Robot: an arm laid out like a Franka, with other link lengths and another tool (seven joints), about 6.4 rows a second.
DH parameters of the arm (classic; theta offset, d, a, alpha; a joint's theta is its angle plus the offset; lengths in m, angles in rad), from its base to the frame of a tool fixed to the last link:
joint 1: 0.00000 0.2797 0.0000 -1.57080
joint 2: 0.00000 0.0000 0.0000 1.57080
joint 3: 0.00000 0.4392 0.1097 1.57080
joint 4: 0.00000 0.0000 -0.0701 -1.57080
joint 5: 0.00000 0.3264 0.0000 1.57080
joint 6: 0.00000 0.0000 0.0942 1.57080
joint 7: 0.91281 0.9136 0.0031 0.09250
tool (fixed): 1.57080 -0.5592 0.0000 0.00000
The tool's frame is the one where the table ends.
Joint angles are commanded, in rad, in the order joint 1, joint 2, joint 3, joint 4, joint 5, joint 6, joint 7. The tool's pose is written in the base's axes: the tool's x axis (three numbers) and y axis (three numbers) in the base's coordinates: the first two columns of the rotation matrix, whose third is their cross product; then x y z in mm. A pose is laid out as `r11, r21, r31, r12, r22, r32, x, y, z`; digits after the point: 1 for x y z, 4 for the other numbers.
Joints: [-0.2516, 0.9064, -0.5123, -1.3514, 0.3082, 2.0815, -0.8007]
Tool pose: -0.7705, -0.6351, 0.0538, -0.6336, 0.7724, 0.0441, 585.7, -486.4, 2.2
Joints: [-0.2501, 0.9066, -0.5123, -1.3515, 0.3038, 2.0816, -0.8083]
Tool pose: -0.7631, -0.6437, 0.0573, -0.6422, 0.7652, 0.0453, 585.9, -486.7, 2.3
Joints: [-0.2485, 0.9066, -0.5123, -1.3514, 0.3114, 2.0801, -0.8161]
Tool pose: -0.7600, -0.6479, 0.0507, -0.6462, 0.7617, 0.0480, 587.8, -484.2, 1.6
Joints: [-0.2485, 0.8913, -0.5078, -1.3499, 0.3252, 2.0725, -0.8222]
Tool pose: -0.7600, -0.6493, 0.0274, -0.6480, 0.7604, 0.0447, 594.6, -478.4, 10.0
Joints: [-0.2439, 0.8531, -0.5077, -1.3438, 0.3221, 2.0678, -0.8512]
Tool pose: -0.7362, -0.6767, 0.0065, -0.6766, 0.7362, 0.0156, 608.5, -479.4, 38.6
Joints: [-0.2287, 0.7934, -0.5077, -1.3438, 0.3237, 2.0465, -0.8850]
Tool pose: -0.7036, -0.7101, -0.0262, -0.7101, 0.7040, -0.0108, 624.5, -468.9, 78.9
